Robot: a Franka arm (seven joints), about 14 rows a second.
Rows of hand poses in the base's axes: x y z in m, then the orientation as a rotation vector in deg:
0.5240, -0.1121, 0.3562, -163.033, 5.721, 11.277
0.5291, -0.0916, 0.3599, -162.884, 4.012, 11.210
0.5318, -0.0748, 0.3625, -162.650, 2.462, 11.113
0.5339, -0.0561, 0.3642, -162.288, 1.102, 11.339
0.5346, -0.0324, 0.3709, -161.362, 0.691, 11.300
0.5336, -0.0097, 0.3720, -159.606, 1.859, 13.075
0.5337, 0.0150, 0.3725, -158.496, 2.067, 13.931
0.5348, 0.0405, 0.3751, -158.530, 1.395, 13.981
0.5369, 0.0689, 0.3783, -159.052, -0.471, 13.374
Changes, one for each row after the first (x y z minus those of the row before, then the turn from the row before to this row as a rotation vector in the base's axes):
0.0051, 0.0205, 0.0037, 0.277, -0.215, 1.148
0.0027, 0.0168, 0.0026, 0.338, -0.218, 1.033
0.0021, 0.0187, 0.0017, 0.426, 0.028, 0.932
0.0007, 0.0237, 0.0067, 0.946, -0.031, 0.217
-0.0010, 0.0227, 0.0011, 1.569, 1.442, -0.718
0.0001, 0.0247, 0.0005, 1.033, 0.673, -0.123
0.0011, 0.0255, 0.0026, 0.010, -0.053, 0.475
0.0021, 0.0284, 0.0032, -0.358, -0.687, 1.253

